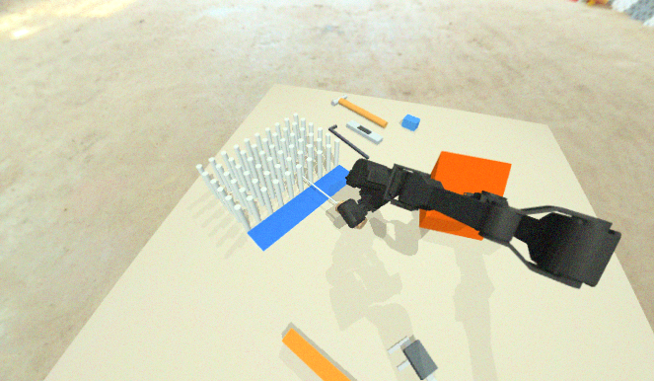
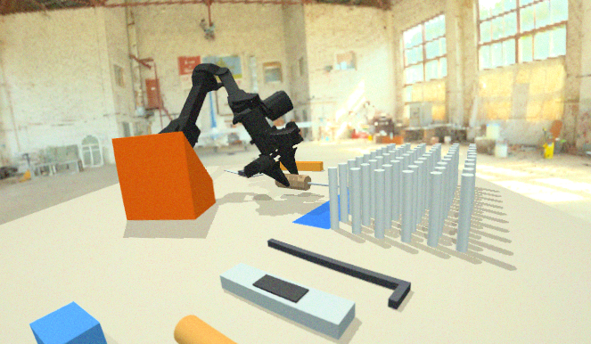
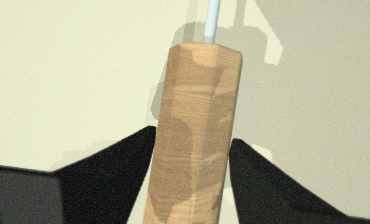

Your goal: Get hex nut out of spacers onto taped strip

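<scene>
My gripper tip is now 140 mm short of the blue taped strip, 40 mm to the left of it and 40 mm above it. The rest, counted from my gripper tip: blue cube 520 mm to the right, 180 mm behind, 20 mm below; then orange bar 370 mm to the left, 20 mm below, 10 mm behind; then grey block 420 mm to the right, 20 mm below, 10 mm ahead.
</scene>
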